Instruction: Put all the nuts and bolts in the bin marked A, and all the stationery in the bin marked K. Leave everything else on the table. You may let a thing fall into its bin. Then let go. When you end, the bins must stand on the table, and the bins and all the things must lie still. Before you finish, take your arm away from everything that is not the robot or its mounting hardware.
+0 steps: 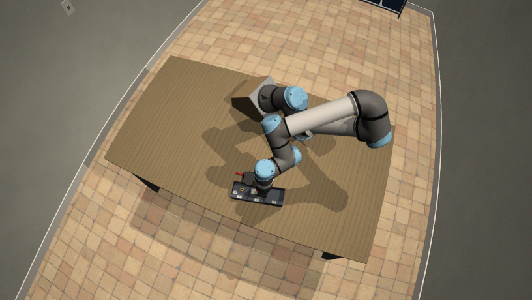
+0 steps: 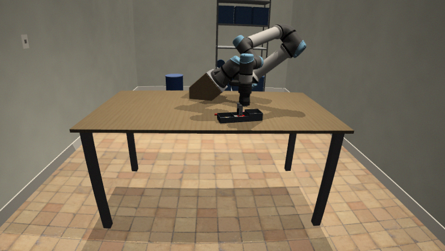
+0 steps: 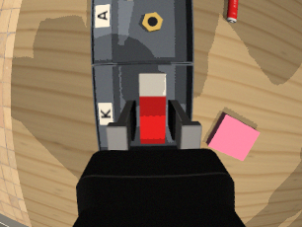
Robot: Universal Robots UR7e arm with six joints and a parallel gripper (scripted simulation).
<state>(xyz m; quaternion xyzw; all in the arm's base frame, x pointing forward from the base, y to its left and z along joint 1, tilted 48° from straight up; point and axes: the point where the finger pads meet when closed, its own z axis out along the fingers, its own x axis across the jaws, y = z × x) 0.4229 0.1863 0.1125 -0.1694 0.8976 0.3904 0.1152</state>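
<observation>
Right now my hand is 20 mm above the three joined bins and 10 mm short of it. Round my hand: brass nut (70 mm to the right, 30 mm below, 30 mm ahead); then pink flat block (100 mm behind, 40 mm below); then white eraser (30 mm below, 10 mm to the right).
</observation>
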